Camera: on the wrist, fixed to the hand. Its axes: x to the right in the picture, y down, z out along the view.
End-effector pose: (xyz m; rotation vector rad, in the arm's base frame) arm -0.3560 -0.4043 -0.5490 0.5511 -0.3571 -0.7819
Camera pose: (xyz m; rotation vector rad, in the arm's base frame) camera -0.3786 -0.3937 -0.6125 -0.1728 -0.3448 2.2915
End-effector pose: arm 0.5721 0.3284 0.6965 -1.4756 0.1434 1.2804
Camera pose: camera 0.6167 0.2962 0.7369 0.0330 -1.7569 -1.0900
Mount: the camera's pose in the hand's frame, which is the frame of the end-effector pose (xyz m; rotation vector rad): -0.0292 -0.0439 -0.0433 0.1282 0.5054 3.0704
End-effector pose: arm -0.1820 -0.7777 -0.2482 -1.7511 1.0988 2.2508
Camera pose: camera -0.1161 -0.7601 -0.2475 -0.4979 -1.3205 0.1209
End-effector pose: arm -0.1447 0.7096 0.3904 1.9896 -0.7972 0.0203
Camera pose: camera -0.1310 0.7734 0.3703 -0.9086 -2.2674 1.9186
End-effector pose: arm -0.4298 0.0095 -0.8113 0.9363 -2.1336 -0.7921
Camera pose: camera -0.3647 -0.0031 -0.8275 -1.8480 -0.8090 1.0439
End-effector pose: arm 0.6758 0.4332 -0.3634 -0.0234 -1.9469 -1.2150
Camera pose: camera 0.7042 0.3883 -0.4061 -1.5425 0.1050 0.9908
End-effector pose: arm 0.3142 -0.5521 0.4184 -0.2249 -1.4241 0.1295
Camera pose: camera 0.3508 -0.6046 0.3948 -1.8820 0.6549 2.2666
